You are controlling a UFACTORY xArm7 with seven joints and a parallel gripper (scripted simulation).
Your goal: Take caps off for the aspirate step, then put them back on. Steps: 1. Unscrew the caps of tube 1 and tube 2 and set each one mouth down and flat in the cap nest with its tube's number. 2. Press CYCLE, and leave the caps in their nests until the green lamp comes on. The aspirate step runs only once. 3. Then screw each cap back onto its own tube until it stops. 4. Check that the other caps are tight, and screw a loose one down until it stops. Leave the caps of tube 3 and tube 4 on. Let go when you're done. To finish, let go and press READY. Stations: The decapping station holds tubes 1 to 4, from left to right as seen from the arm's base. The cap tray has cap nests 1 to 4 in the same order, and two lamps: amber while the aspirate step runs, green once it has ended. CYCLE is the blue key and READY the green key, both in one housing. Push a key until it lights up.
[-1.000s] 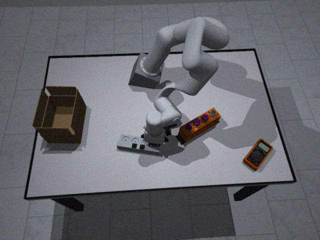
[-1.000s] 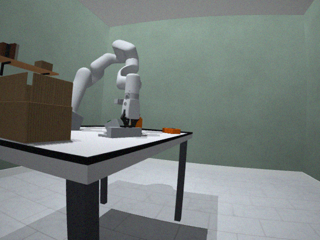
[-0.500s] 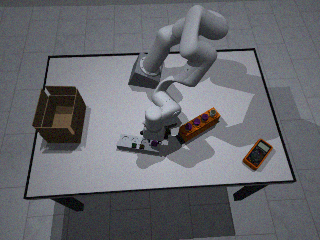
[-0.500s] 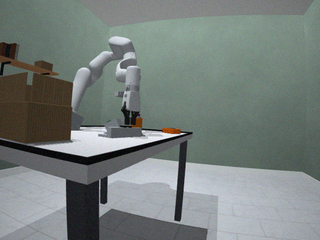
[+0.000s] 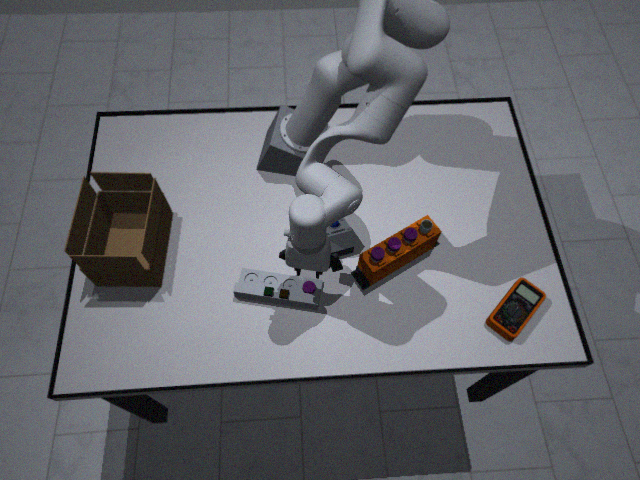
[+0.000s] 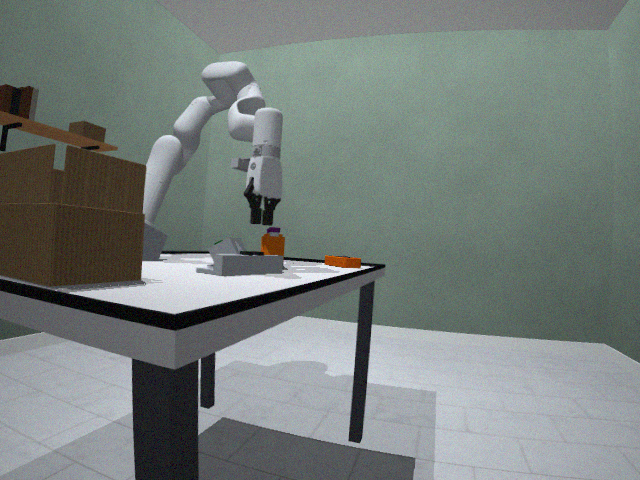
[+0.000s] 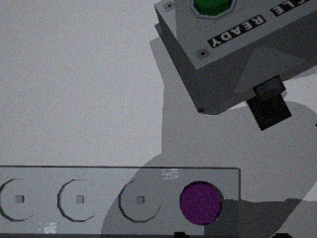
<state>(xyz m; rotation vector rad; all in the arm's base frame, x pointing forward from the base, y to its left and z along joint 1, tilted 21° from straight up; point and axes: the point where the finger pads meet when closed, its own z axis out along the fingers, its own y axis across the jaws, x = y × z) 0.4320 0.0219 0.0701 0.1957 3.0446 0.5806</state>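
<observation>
My gripper is now 12 cm past the purple cap, 26 cm to the right of it and 3 cm above it. Round my hand: blue key: 17 cm behind, 6 cm to the left, 7 cm below; green key: 15 cm behind, 2 cm to the left, 7 cm below; grey key housing: 14 cm behind, 4 cm to the left, 9 cm below.
</observation>
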